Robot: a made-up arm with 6 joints.
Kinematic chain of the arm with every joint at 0, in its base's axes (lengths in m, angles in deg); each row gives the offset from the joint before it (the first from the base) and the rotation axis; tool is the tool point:
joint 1: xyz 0 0 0.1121 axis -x
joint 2: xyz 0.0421 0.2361 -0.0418 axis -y
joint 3: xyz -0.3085 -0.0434 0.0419 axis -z
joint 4: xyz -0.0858 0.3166 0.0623 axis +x
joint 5: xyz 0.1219 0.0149 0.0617 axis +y
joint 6: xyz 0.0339 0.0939 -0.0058 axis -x
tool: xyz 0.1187 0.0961 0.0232
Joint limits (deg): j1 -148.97..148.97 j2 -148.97..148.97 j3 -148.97..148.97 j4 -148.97..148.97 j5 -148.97..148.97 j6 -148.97..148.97
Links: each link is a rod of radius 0.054 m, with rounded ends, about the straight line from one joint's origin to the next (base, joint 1, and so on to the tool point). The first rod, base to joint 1, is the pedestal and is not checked.
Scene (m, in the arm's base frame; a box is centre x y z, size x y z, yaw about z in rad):
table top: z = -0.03
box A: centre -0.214 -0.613 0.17 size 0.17 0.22 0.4 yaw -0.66
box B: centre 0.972 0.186 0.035 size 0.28 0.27 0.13 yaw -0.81
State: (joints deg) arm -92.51 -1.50 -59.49 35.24 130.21 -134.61
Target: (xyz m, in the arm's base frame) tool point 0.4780 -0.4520 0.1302
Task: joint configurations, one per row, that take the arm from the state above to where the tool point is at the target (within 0.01 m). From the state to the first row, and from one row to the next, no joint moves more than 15 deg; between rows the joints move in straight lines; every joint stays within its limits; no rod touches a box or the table.
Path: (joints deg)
1: -80.11 -15.25 -59.34 34.00 133.96 -133.56
2: -67.72 -28.99 -59.19 32.77 137.71 -132.52
3: -55.32 -42.74 -59.04 31.53 141.47 -131.47
4: -42.92 -56.48 -58.89 30.30 145.22 -130.42
5: -30.53 -70.23 -58.74 29.06 148.97 -129.38
6: -43.86 -81.07 -66.18 30.78 148.97 -133.29
7: -57.18 -91.92 -73.62 32.51 148.97 -137.21
8: -70.51 -102.76 -81.07 34.23 148.97 -141.13
9: -83.84 -113.60 -88.51 35.95 148.97 -145.05
10: -97.17 -124.44 -95.95 37.68 148.97 -148.97

